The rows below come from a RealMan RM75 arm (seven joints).
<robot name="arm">
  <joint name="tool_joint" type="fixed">
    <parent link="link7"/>
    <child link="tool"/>
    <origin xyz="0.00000 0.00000 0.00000" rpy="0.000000 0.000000 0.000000"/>
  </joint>
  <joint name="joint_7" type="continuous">
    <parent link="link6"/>
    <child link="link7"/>
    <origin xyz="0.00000 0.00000 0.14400" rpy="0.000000 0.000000 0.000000"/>
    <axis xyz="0 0 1"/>
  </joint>
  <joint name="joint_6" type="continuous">
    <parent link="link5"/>
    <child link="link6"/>
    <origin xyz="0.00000 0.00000 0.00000" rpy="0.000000 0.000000 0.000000"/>
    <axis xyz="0 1 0"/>
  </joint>
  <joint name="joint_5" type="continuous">
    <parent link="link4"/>
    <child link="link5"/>
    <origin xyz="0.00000 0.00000 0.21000" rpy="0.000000 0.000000 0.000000"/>
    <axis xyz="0 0 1"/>
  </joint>
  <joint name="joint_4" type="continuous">
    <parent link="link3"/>
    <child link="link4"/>
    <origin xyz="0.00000 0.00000 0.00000" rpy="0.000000 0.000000 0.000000"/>
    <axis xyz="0 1 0"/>
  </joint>
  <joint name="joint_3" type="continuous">
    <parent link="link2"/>
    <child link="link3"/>
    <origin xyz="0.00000 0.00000 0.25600" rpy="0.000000 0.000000 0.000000"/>
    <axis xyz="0 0 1"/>
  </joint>
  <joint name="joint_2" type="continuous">
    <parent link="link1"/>
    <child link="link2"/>
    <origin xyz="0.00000 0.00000 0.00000" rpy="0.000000 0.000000 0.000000"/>
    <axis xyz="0 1 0"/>
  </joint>
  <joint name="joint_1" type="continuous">
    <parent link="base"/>
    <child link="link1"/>
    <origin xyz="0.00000 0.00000 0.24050" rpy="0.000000 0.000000 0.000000"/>
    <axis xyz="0 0 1"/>
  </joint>
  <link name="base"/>
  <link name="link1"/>
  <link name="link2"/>
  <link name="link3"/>
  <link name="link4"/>
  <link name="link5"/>
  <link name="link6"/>
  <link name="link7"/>
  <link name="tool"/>
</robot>
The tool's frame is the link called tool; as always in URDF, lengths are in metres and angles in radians. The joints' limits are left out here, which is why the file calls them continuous.
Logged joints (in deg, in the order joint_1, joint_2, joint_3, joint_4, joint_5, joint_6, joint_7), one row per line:
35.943 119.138 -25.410 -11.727 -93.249 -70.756 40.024
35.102 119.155 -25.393 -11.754 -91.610 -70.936 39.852
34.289 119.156 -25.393 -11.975 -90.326 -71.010 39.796
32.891 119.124 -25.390 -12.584 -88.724 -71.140 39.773
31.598 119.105 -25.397 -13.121 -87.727 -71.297 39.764
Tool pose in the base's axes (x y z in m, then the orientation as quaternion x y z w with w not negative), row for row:
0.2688 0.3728 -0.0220 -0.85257 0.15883 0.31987 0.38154
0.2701 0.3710 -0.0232 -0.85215 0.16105 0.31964 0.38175
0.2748 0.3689 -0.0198 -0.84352 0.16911 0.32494 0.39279
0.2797 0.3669 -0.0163 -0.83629 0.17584 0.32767 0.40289
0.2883 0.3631 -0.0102 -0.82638 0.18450 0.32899 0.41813
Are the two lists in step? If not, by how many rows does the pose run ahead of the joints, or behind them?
The pose runs 1 row behind the joints: the pose in row i belongs to the joints in row i - 1.
